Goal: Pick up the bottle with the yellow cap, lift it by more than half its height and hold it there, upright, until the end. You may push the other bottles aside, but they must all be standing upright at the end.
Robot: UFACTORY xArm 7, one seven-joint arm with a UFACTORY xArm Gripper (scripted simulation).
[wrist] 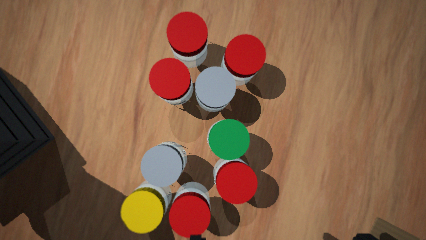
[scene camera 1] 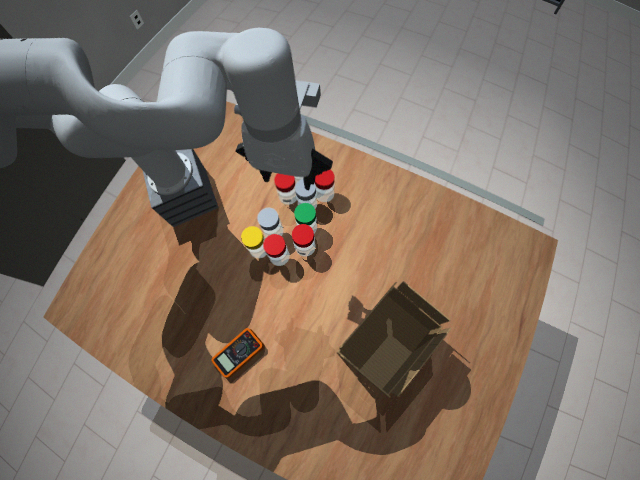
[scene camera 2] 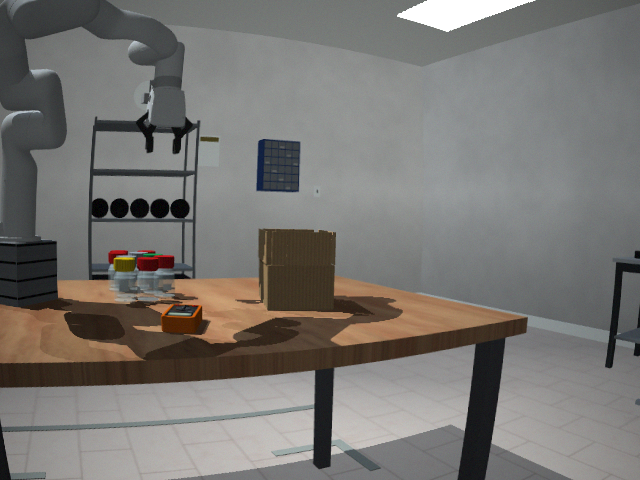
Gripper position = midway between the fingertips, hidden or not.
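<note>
My gripper shows in scene camera 1 [scene camera 1: 288, 179], and scene camera 2 has it too [scene camera 2: 162, 153]. There's a cardboard box [scene camera 1: 386, 346] as well, which you'd also get in the other scene view [scene camera 2: 301, 277], and then there's a red-capped bottle [wrist: 189, 207].
</note>
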